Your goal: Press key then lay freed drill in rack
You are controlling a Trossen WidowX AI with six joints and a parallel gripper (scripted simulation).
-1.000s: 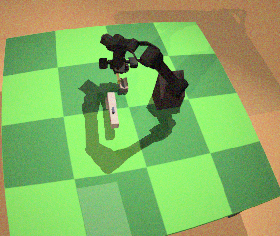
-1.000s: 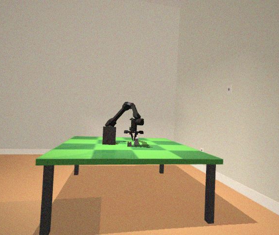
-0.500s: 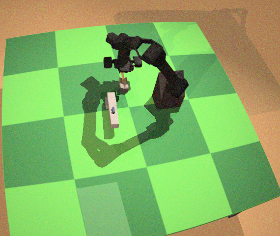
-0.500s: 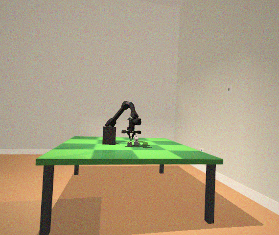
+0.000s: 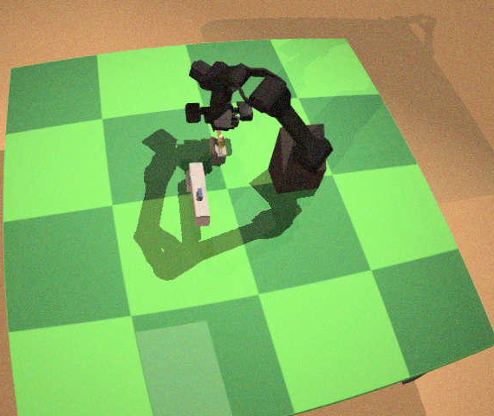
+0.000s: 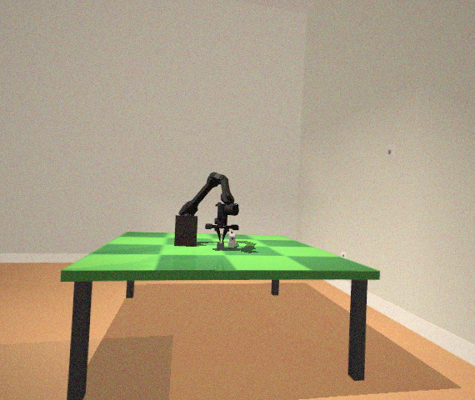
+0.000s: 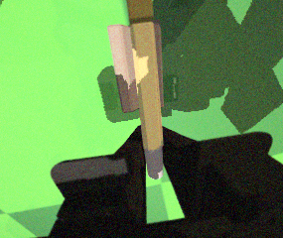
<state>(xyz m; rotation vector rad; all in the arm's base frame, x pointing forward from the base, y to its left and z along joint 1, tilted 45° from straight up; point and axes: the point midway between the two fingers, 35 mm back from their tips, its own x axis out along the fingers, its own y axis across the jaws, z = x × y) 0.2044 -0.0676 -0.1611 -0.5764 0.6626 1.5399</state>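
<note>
The drill is 40 mm to the left of my gripper tip and 30 mm above it. From my gripper tip the other things lie so: blue key (240 mm to the left, 80 mm ahead, 10 mm above); then rack (50 mm to the left, 30 mm below); then steel block (220 mm to the left, 80 mm ahead).
</note>
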